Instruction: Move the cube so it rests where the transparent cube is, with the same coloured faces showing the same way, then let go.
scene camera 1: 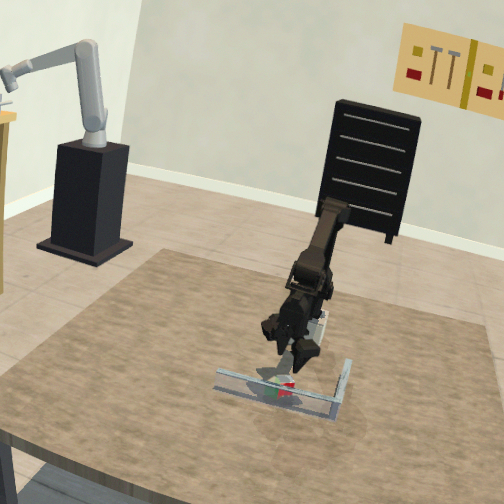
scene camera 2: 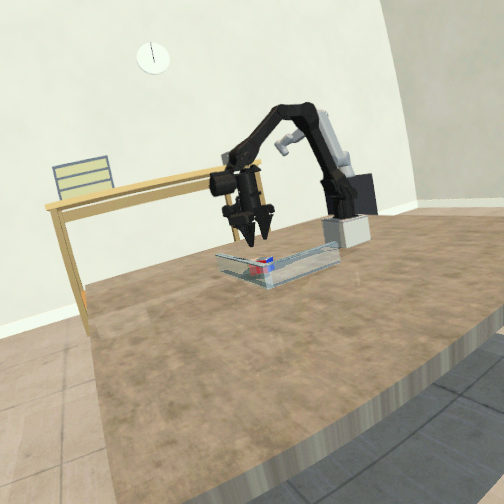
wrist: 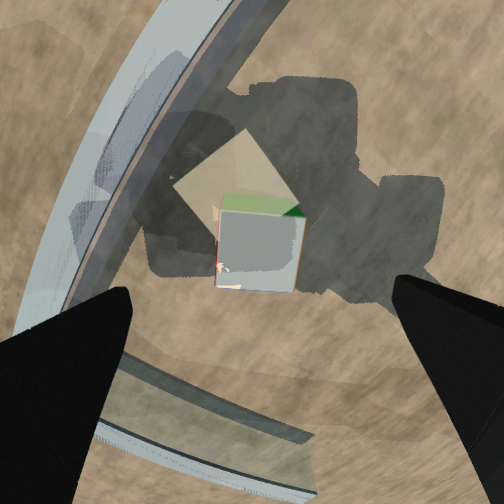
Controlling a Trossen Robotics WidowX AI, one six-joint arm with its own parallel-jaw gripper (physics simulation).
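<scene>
The small cube lies on the wooden table below my gripper, grey face up with a green side showing. It also shows in scene camera 1 and scene camera 2, with red and blue faces, overlapping the transparent cube so the two cannot be told apart. My gripper hangs just above it, open and empty; it also shows in scene camera 2 and its two dark fingertips frame the cube in the wrist view.
An L-shaped glass corner wall stands on the table beside the cube, also in scene camera 2 and the wrist view. A black cabinet stands behind the table. A second arm on a pedestal stands far left.
</scene>
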